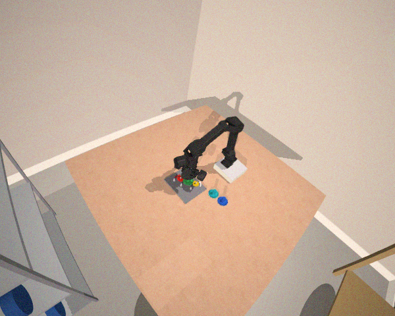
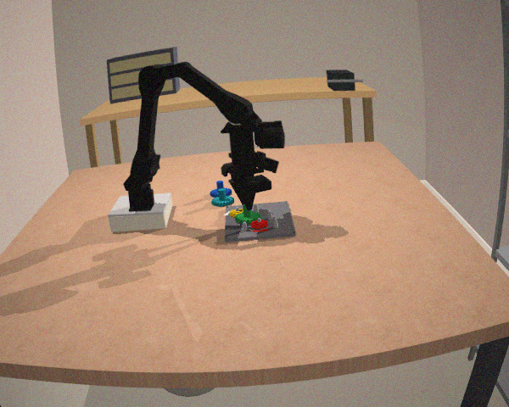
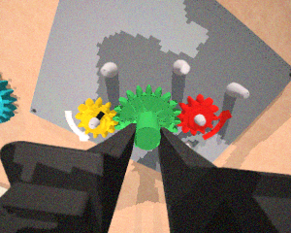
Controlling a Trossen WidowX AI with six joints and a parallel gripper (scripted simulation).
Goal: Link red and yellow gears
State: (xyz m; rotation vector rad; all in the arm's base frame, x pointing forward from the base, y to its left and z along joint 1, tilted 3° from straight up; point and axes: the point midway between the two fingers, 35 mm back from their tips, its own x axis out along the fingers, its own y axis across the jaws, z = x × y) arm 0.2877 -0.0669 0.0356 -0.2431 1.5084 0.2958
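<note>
Now: gripper tip 10 mm above the green gear. Also, from my gripper tip: red gear: 40 mm to the right, 20 mm below, 20 mm ahead; then yellow gear: 40 mm to the left, 30 mm behind, 20 mm below; then teal gear: 160 mm to the left, 70 mm behind, 20 mm below.
</note>
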